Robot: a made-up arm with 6 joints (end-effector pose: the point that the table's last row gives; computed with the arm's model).
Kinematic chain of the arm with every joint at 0, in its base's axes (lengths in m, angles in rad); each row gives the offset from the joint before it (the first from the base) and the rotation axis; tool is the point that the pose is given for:
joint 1: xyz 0 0 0.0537 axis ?
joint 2: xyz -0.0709 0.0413 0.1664 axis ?
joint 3: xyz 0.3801 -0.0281 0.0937 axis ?
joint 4: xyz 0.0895 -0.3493 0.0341 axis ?
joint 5: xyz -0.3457 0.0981 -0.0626 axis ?
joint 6: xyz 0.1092 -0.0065 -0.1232 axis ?
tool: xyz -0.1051 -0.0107 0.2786
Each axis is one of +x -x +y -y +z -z.
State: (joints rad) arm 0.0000 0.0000 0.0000 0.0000 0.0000 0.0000
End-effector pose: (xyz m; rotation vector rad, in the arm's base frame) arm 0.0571 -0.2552 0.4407 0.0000 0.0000 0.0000
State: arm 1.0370 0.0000 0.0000 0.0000 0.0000 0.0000
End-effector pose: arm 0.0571 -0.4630 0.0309 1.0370 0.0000 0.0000
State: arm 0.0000 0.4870 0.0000 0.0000 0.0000 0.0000
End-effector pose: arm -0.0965 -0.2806 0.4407 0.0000 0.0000 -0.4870
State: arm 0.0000 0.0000 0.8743 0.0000 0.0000 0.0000
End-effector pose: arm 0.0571 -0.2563 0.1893 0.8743 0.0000 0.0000
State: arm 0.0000 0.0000 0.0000 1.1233 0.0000 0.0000
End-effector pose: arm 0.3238 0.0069 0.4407 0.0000 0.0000 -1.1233
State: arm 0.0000 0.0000 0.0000 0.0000 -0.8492 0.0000
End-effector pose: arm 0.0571 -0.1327 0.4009 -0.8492 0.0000 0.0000
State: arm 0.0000 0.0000 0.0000 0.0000 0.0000 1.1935
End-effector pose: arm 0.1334 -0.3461 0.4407 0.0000 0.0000 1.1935
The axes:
joint 1: +x
joint 2: -z
joint 3: +x
joint 4: -z
joint 5: +x
joint 6: +z

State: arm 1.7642 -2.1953 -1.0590 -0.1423 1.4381 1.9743
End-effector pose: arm 0.0303 -0.6762 0.4093 0.6729 1.4648 -1.4858
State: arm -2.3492 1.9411 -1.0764 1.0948 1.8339 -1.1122
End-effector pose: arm -0.2400 0.3944 -0.0784 0.1637 -2.9134 0.7453
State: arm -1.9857 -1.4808 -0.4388 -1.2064 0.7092 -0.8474
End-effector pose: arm 0.4941 0.4675 -0.4865 -1.8921 2.0608 0.5732
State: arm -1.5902 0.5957 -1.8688 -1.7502 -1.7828 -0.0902
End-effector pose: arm 0.2392 0.9744 0.0404 1.2702 -1.7764 -1.0633
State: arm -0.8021 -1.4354 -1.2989 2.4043 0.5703 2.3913
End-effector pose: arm 0.0269 0.7541 -0.0311 -1.6302 -1.0149 1.9608
